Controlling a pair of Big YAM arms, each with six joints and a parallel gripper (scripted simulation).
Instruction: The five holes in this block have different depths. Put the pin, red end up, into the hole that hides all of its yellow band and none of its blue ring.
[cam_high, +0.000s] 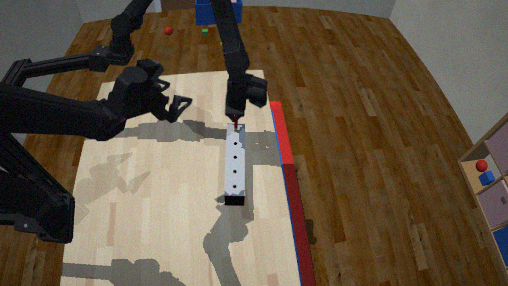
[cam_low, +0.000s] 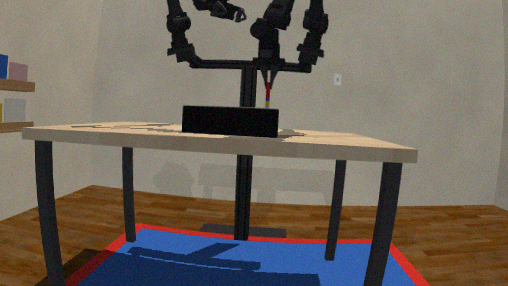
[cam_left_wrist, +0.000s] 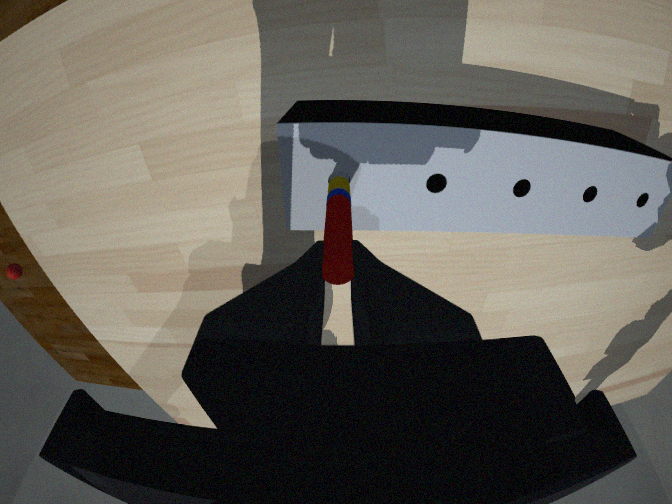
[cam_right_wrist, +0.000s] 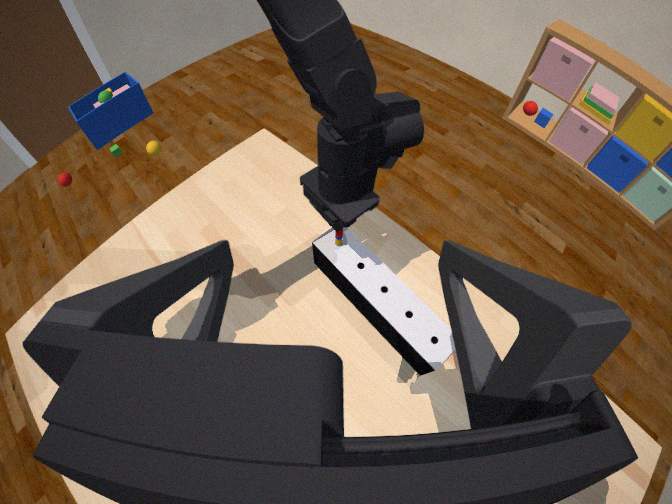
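My left gripper is now 1 cm short of the block, 12 cm to the left of it and 11 cm above it. Also, from my left hand: pin 1 cm ahead, 4 cm below.
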